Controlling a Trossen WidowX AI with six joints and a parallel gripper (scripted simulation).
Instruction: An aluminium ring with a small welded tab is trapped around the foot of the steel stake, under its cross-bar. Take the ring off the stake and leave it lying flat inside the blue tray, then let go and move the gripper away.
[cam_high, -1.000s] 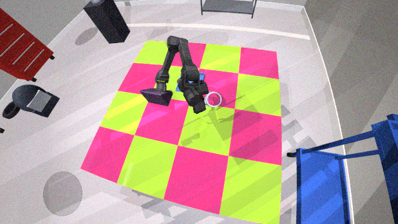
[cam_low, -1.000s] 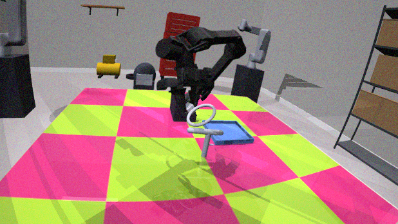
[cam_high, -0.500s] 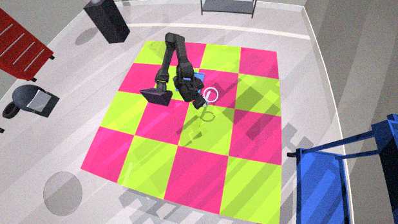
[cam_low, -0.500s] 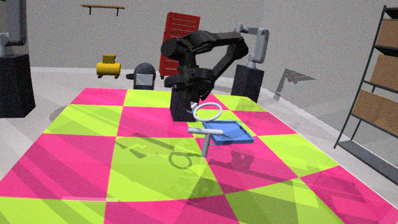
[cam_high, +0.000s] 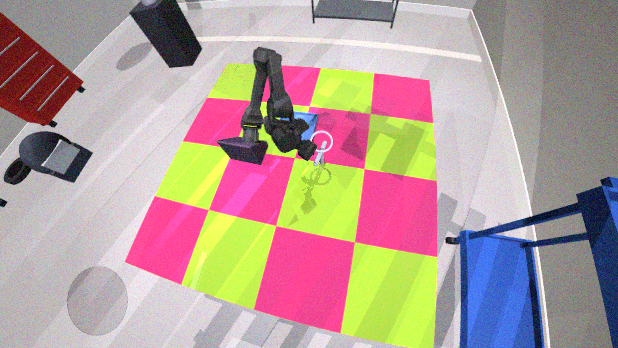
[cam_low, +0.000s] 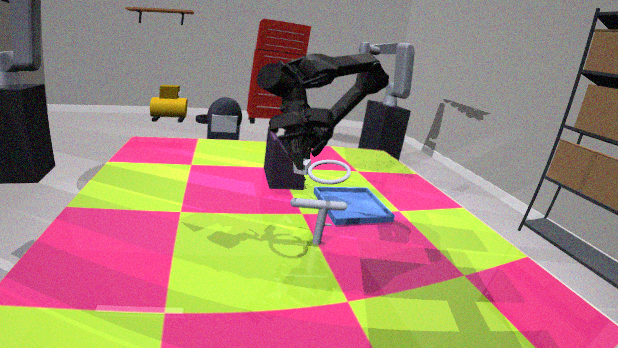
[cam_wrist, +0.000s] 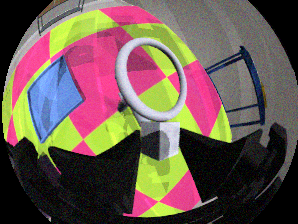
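My gripper tip is 30 mm to the right of the aluminium ring, 30 mm short of it and 10 mm below it. The rest, counted from my gripper tip: blue tray 240 mm to the left, 160 mm below, 110 mm behind.
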